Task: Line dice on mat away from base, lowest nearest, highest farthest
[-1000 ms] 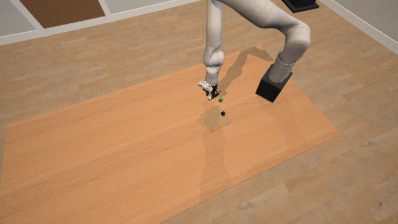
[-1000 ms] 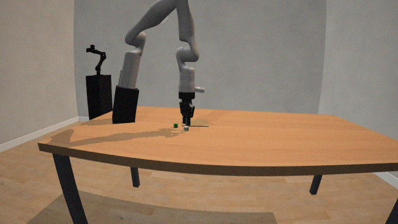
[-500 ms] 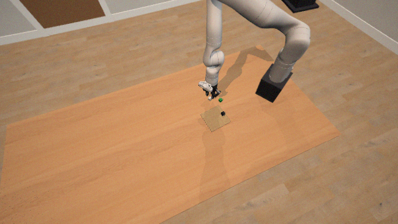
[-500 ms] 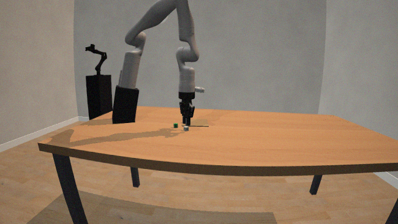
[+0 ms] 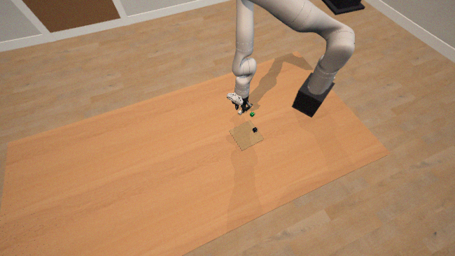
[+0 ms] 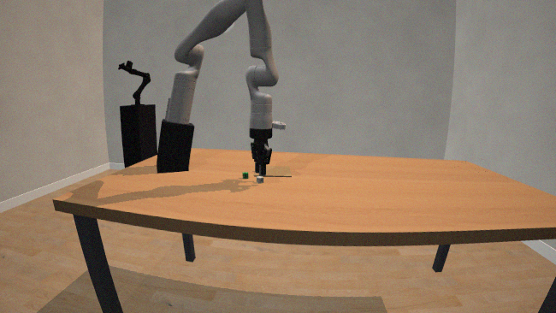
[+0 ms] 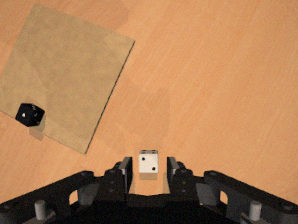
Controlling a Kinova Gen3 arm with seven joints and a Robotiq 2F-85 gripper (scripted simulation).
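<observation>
Now: hand 40 mm above the white die. From my hand the other things lie so: black die 140 mm to the left, 40 mm behind, 30 mm below; tan mat 150 mm to the left, 50 mm below, 10 mm ahead; green die 60 mm behind, 40 mm below, 30 mm to the left.
</observation>
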